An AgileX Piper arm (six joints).
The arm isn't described. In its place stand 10 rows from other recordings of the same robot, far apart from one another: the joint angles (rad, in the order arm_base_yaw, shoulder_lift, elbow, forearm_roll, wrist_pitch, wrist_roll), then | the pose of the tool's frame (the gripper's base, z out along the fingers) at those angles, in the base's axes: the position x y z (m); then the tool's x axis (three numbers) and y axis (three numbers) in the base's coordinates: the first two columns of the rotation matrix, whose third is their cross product.
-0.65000 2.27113 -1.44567 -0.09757 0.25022 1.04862 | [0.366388 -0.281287 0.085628 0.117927 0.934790 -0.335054 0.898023 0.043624 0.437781]
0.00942 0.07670 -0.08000 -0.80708 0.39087 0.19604 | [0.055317 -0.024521 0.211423 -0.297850 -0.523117 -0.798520 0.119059 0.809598 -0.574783]
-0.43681 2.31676 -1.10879 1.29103 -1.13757 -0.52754 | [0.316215 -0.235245 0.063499 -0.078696 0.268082 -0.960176 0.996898 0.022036 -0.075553]
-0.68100 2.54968 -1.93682 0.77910 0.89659 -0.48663 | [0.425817 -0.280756 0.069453 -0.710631 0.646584 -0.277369 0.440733 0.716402 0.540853]
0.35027 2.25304 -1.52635 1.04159 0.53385 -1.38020 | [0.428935 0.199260 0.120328 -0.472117 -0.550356 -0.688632 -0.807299 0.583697 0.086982]
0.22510 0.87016 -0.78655 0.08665 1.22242 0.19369 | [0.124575 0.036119 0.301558 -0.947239 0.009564 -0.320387 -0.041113 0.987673 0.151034]
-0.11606 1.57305 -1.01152 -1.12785 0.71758 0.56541 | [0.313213 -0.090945 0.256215 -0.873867 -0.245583 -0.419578 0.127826 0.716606 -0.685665]
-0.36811 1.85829 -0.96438 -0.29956 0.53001 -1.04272 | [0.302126 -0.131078 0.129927 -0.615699 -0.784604 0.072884 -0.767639 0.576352 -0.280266]
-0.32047 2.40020 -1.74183 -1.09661 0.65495 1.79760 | [0.463017 -0.205640 0.107857 -0.103509 0.670313 -0.734824 0.941811 0.303603 0.144283]
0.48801 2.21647 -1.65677 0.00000 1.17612 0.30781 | [0.377139 0.200198 0.140048 -0.981260 -0.177874 0.074088 -0.180036 0.983378 -0.023554]
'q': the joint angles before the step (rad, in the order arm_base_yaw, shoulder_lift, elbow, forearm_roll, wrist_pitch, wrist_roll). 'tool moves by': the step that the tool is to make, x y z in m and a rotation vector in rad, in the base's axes. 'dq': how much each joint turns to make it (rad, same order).
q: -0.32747 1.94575 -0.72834 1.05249 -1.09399 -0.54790
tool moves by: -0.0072 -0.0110 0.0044 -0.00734 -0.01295 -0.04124
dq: -0.03952 -0.01290 0.00000 0.00044 -0.00348 0.00007
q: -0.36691 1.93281 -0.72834 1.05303 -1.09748 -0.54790
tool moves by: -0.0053 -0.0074 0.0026 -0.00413 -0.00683 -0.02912
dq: -0.02724 -0.00783 -0.00002 0.00161 -0.00175 -0.00108
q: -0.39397 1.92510 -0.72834 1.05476 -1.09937 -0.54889
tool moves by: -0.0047 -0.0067 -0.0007 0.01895 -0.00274 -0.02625
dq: -0.02621 -0.00242 -0.00174 0.00824 0.01888 0.00014
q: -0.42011 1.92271 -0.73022 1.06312 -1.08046 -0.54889
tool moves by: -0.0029 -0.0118 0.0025 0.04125 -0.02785 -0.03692
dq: -0.04101 -0.00826 -0.02425 0.01926 0.05185 -0.00018
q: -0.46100 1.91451 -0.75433 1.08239 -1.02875 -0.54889
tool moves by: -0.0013 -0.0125 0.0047 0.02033 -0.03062 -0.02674
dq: -0.04018 -0.00578 -0.03033 0.00423 0.03920 -0.00007
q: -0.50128 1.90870 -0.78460 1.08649 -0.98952 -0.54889
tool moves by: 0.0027 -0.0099 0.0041 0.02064 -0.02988 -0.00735
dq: -0.02750 0.00021 -0.03613 -0.00009 0.04333 0.00013
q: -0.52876 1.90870 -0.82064 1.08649 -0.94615 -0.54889
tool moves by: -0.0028 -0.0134 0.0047 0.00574 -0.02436 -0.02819
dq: -0.04083 -0.00016 -0.03034 0.00006 0.02509 -0.00145
